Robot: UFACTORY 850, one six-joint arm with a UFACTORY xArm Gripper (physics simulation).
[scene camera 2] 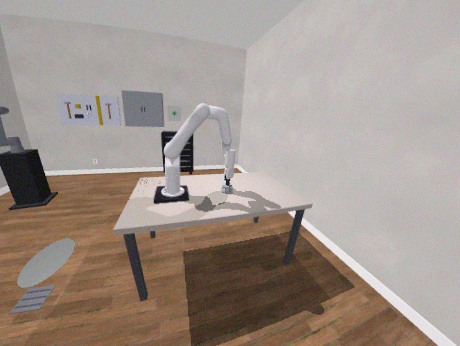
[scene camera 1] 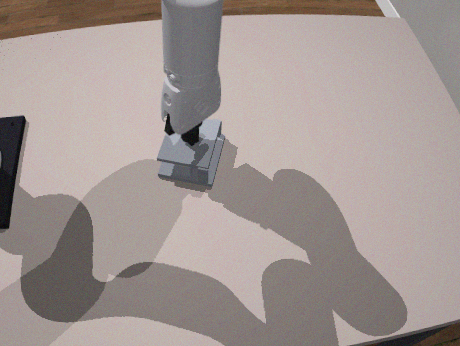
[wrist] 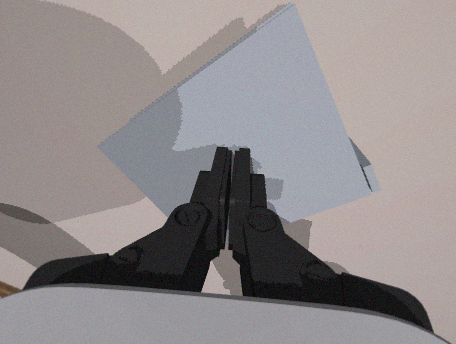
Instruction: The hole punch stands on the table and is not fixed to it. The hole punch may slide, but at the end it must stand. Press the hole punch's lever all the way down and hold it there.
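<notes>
The blue-grey hole punch (scene camera 1: 214, 172) (scene camera 2: 227, 190) stands upright on the table. Its lever (scene camera 1: 175, 151) (wrist: 250, 100) is a flat plate over the base. In scene camera 1 a gap shows between the lever's near edge and the base. My gripper (scene camera 1: 191, 143) (scene camera 2: 227, 185) (wrist: 232, 171) is shut and empty, pointing down, with its fingertips at the lever's top face. Whether the tips touch the plate is hard to tell. The far part of the lever is partly hidden behind the gripper in scene camera 1.
The table (scene camera 1: 310, 100) (scene camera 2: 150, 217) carries the arm's black base plate (scene camera 1: 12, 170) (scene camera 2: 171, 199), left of the hole punch in both scene views. Shadows of the arm fall across the table. A wall (scene camera 1: 435, 45) (scene camera 2: 360, 125) rises to the right.
</notes>
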